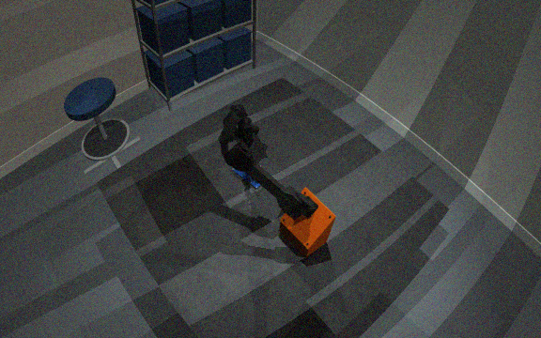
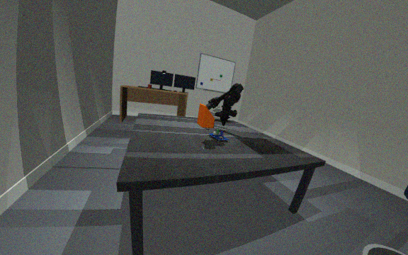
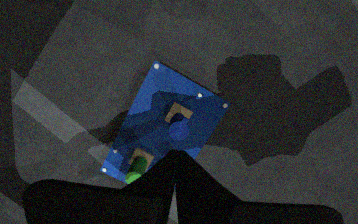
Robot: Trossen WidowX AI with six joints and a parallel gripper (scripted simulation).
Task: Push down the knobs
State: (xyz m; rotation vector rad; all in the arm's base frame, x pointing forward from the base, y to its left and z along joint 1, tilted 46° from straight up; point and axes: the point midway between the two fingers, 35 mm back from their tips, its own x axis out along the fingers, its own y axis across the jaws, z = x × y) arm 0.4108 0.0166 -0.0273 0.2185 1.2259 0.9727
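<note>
Right now my gripper tip is 60 mm above the blue knob. The rest, counted from my gripper tip: green knob (70 mm below, 70 mm behind).
</note>
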